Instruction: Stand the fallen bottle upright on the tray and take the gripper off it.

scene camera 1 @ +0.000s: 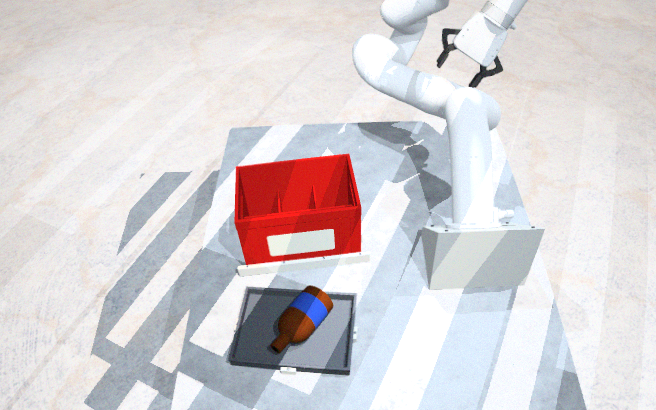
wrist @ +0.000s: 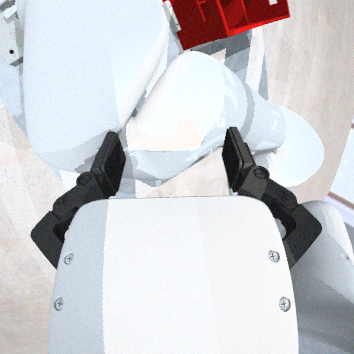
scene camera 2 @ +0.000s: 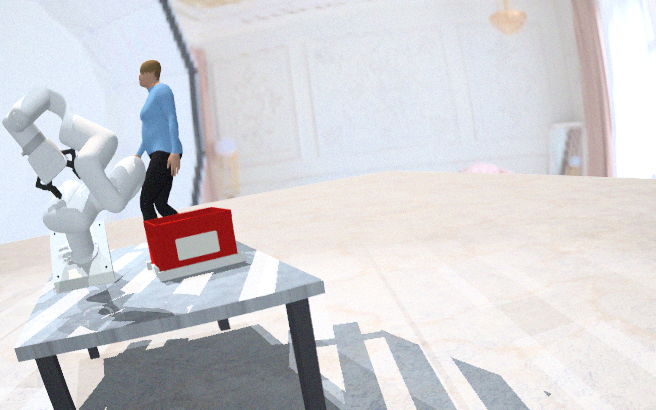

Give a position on a pale rail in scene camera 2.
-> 182, 271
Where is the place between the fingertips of my gripper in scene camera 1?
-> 454, 77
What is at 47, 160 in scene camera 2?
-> My gripper.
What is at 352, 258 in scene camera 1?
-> A pale rail.
